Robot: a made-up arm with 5 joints.
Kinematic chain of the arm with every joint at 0, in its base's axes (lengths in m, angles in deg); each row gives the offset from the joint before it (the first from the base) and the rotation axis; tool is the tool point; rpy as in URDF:
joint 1: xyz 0 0 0.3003 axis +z
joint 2: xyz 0 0 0 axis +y
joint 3: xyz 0.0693 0 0.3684 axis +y
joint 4: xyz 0.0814 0 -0.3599 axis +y
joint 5: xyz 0.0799 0 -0.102 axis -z
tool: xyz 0 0 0 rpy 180 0 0
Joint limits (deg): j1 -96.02..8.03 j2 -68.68..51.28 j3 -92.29..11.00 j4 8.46..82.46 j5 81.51..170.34
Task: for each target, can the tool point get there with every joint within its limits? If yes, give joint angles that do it. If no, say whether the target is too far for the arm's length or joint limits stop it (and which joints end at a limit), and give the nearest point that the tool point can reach.
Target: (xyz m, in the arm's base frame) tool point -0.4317 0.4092 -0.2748
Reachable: no: joint limits stop it (at a limit: joint 2, joint 3) | nearest point -0.0373 0.0354 0.1566 | short by 0.694 m
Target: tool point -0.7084 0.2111 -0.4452
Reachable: no: too far | nearest point -0.0111 -0.1051 0.0318 | short by 0.902 m
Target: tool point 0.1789 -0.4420 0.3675
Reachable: yes | joints -67.96 4.76 -53.54 62.76 118.70
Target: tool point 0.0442 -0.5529 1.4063
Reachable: no: too far | nearest point 0.0270 -0.3375 0.9755 | short by 0.482 m
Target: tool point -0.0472 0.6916 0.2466
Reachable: no: joint limits stop it (at a limit: joint 2, joint 3) | nearest point -0.0054 0.0793 0.2388 | short by 0.614 m
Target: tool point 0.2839 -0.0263 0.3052
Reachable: yes | joints -5.30 -10.27 -26.33 73.49 110.92
